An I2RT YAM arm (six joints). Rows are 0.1 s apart.
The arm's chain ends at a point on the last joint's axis. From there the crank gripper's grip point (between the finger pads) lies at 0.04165 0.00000 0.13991 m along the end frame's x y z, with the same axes.
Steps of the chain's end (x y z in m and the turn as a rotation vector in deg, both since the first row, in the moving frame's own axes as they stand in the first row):
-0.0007, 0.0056, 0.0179, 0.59, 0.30, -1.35
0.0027, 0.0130, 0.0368, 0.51, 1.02, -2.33
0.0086, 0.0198, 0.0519, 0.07, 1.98, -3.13
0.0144, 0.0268, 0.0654, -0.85, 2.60, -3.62
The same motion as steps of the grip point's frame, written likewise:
0.0000, 0.0032, 0.0177, 0.59, 0.30, -1.35
0.0051, 0.0100, 0.0360, 0.51, 1.02, -2.33
0.0133, 0.0172, 0.0504, 0.07, 1.98, -3.13
0.0207, 0.0260, 0.0634, -0.85, 2.60, -3.62

